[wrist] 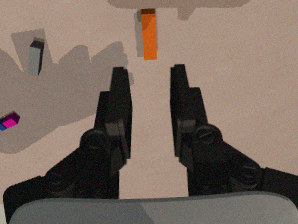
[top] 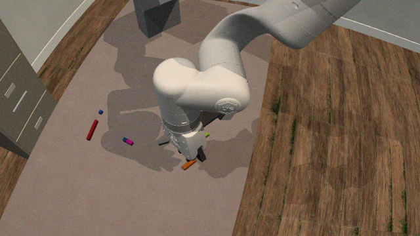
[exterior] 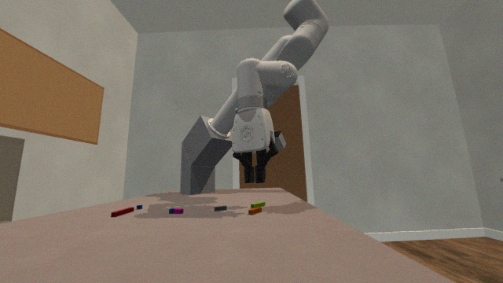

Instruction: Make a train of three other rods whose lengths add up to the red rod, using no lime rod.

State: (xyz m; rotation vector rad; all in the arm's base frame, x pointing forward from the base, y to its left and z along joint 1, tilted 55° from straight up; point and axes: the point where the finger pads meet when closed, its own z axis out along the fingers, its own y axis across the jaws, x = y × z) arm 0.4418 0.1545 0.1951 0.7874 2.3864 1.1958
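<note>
My hand is 8 cm above the orange rod. From my hand the other things lie so: lime rod (8 cm behind, 1 cm to the right, 8 cm below); grey rod (2 cm behind, 10 cm to the right, 8 cm below); magenta rod (2 cm ahead, 18 cm to the right, 8 cm below).
</note>
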